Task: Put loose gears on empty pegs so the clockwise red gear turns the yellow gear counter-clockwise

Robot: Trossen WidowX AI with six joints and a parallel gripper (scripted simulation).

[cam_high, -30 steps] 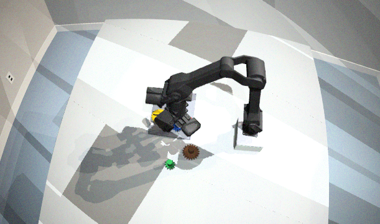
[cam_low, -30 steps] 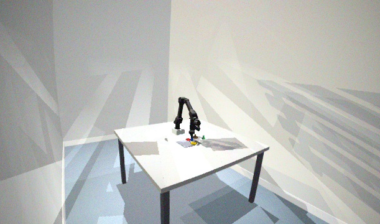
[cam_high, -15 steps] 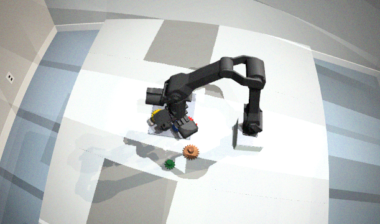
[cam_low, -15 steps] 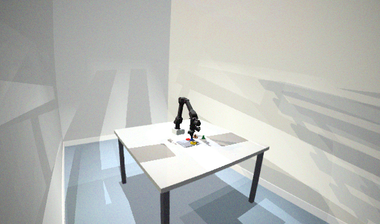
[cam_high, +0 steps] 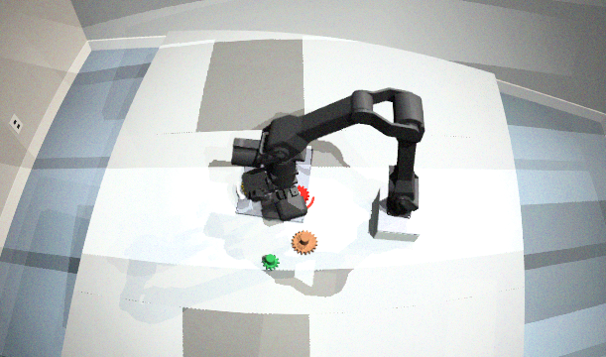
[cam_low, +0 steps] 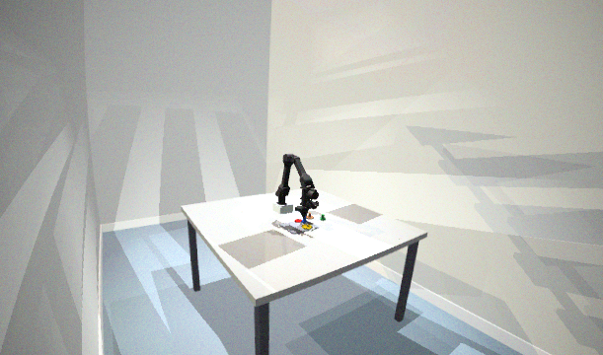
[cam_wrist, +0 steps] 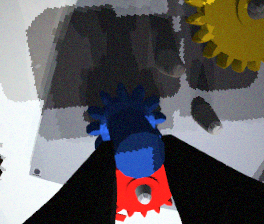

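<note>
Now: gripper tip 2 cm above the blue gear. From my gripper tip the other things lie so: yellow gear: 8 cm ahead, 3 cm to the right, 3 cm below; red arrow: 7 cm behind, 1 cm to the right, 3 cm below; red gear: 4 cm behind, 2 cm to the right, 3 cm below.
</note>
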